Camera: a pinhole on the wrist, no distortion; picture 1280 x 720 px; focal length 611.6 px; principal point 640.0 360.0 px. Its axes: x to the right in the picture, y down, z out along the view. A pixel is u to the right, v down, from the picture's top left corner.
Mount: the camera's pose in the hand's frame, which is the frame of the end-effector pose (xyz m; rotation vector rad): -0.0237 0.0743 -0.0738 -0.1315 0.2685 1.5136
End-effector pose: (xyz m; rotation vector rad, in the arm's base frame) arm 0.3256 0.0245 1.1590 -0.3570 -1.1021 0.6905
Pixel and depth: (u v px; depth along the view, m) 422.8 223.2 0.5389
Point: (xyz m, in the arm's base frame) -0.0794 0.0979 1.4508
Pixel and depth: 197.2 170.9 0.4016
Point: 0.0572 0.0000 1.4730
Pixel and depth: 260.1 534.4 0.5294
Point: -0.1589 -0.1783 1.3503
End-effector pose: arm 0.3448 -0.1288 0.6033 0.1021 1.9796 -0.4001
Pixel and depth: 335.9 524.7 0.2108
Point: 0.5191 -0.1464 0.5930
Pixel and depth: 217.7 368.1 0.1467
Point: 0.4359 -0.1448 0.5786
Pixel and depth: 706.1 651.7 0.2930
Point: 0.6329 -0.0076 0.5998
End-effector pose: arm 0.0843 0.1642 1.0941 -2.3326 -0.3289 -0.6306
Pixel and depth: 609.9 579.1 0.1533
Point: 0.1004 0.1355 0.9481
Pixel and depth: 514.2 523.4 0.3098
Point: 0.1406 0.2581 0.8397
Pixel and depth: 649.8 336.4 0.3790
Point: 0.2761 0.2345 0.8244
